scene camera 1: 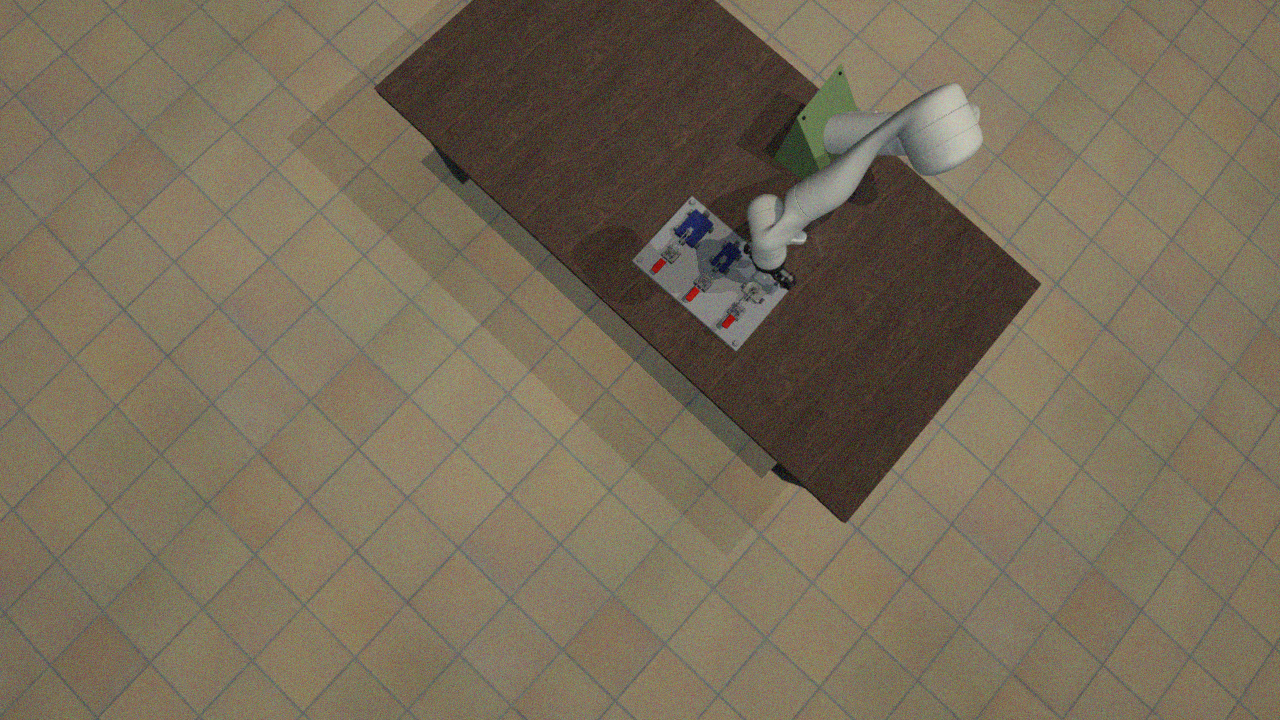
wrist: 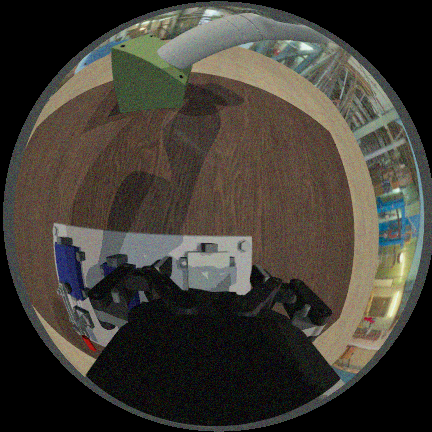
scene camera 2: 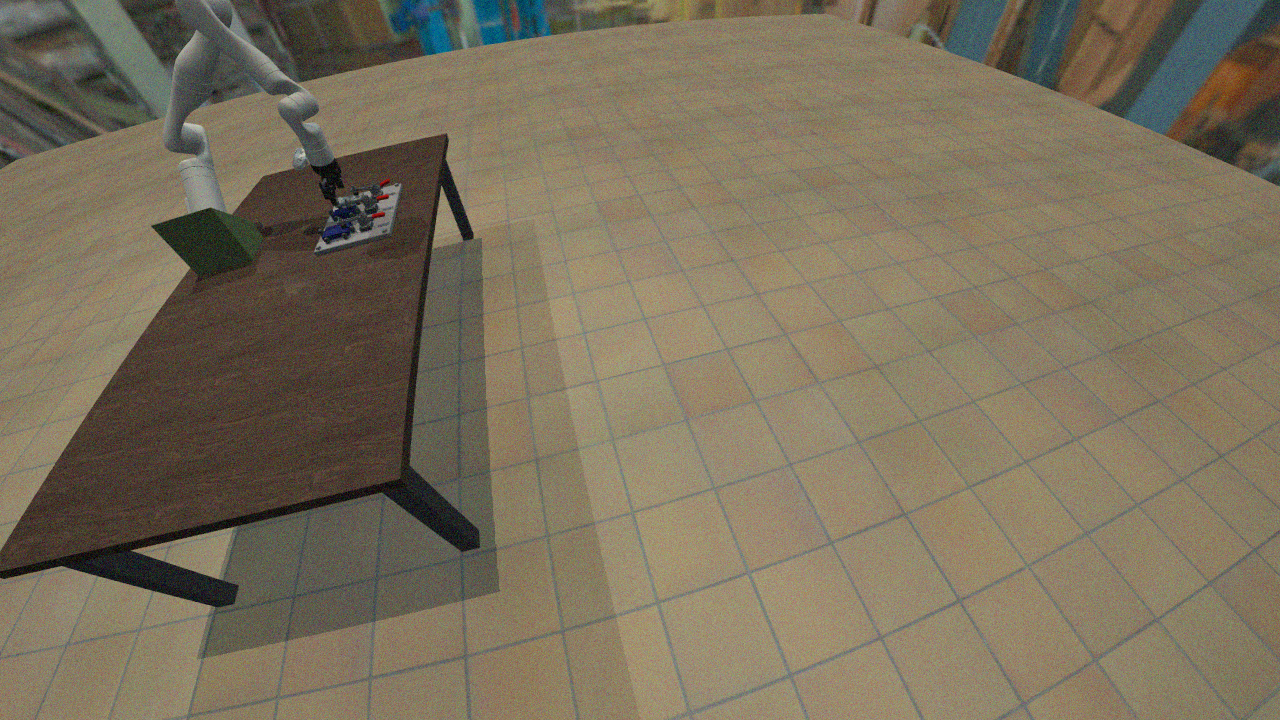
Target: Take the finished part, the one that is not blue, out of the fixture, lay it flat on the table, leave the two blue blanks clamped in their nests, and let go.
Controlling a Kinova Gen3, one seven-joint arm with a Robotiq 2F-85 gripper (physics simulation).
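Seen in the pictures: gripper, fingertip midpoint: [wrist: 211, 269] [scene camera 2: 339, 196]; arm's base, origin of the base link: [scene camera 1: 835, 134] [wrist: 172, 57] [scene camera 2: 213, 225].
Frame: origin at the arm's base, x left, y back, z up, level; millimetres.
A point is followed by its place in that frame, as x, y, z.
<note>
The finished part [wrist: 209, 260] @(112, -356, -72), a pale grey-white block, sits in the end nest of the light grey fixture plate [scene camera 1: 756, 329] @(177, -484, -89) [scene camera 2: 371, 239] @(-171, -507, -96) [wrist: 150, 245] @(41, -342, -88). My gripper [scene camera 1: 768, 272] @(111, -364, -56) [scene camera 2: 333, 200] @(111, -364, -56) [wrist: 211, 269] @(111, -364, -56) is open and empty, low over that nest. In the wrist view one finger is on each side of the part, with gaps. The outer blue blank [scene camera 1: 693, 229] [scene camera 2: 336, 232] @(-129, -404, -67) [wrist: 69, 270] @(-95, -395, -67) and the middle blue blank [scene camera 1: 725, 257] [scene camera 2: 343, 214] @(-18, -402, -66) [wrist: 108, 268] @(-9, -373, -62) sit in their nests. My gripper hides the finished part's clamp in the wrist view and much of the middle blank.
Toggle clamps with red handles [scene camera 1: 658, 265] @(-106, -539, -52) [scene camera 1: 692, 293] @(3, -536, -47) [scene camera 1: 728, 321] @(114, -530, -43) stand along the plate's front side. A green wedge-shaped block [scene camera 1: 805, 147] @(-31, -90, 14) [scene camera 2: 210, 246] @(-92, -12, -25) [wrist: 145, 82] @(-22, -90, -30) stands near the arm's base on the dark wooden table [scene camera 1: 572, 107] @(-575, -355, -103) [scene camera 2: 268, 385] @(-687, -341, -104) [wrist: 290, 175] @(283, -205, -103).
</note>
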